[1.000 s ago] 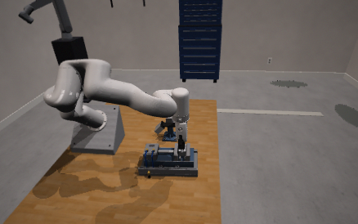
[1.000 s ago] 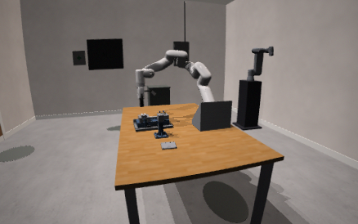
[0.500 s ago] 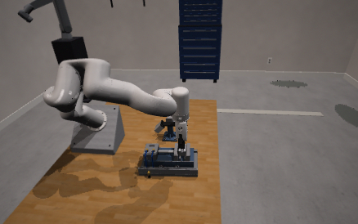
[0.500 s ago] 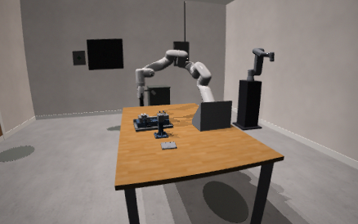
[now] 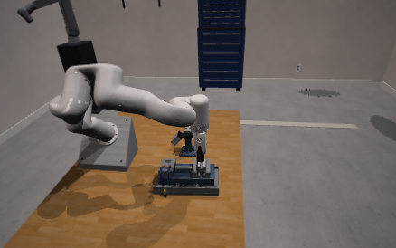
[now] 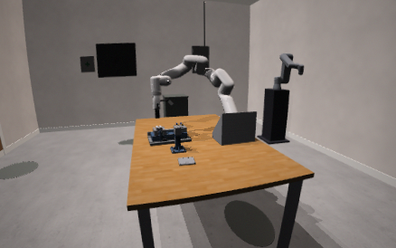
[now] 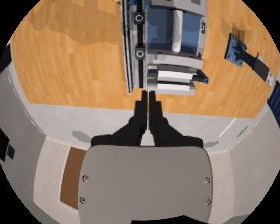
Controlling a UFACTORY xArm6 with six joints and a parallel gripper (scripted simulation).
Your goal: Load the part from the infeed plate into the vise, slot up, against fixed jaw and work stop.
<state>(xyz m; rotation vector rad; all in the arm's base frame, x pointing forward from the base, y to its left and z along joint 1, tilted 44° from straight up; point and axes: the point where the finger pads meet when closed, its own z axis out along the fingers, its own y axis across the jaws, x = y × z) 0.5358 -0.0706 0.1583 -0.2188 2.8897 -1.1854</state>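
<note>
Now: hand 80 mm above the part and 50 mm to the right of it. From my hand the other things lie so: air cylinder 170 mm behind, 100 mm below, 30 mm to the left; then air cylinder rod 100 mm below, 90 mm behind, 40 mm to the left.
</note>
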